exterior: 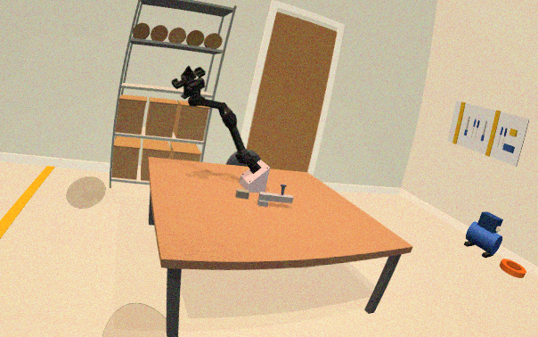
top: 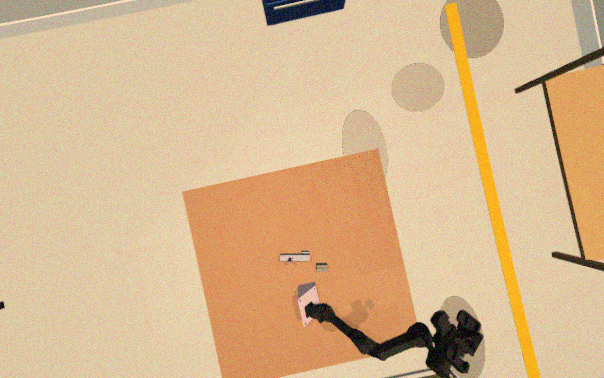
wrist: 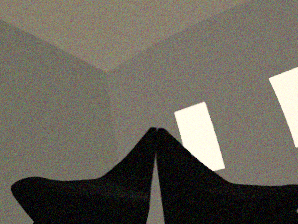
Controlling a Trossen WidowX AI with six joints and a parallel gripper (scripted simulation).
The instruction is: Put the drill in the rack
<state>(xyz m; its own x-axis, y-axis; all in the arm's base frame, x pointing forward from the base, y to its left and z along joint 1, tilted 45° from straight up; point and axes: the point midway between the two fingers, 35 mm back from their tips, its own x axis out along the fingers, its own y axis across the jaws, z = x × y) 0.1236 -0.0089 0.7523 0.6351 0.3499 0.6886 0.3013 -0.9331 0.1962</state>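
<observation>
My gripper tip is 150 mm short of the dark key knob, 600 mm to the right of it and 570 mm above it. Round my gripper tip: drill: 140 mm ahead, 550 mm to the left, 610 mm below; then dark grey rack: 30 mm ahead, 420 mm to the left, 650 mm below; then block: 140 mm ahead, 570 mm to the left, 620 mm below.
</observation>
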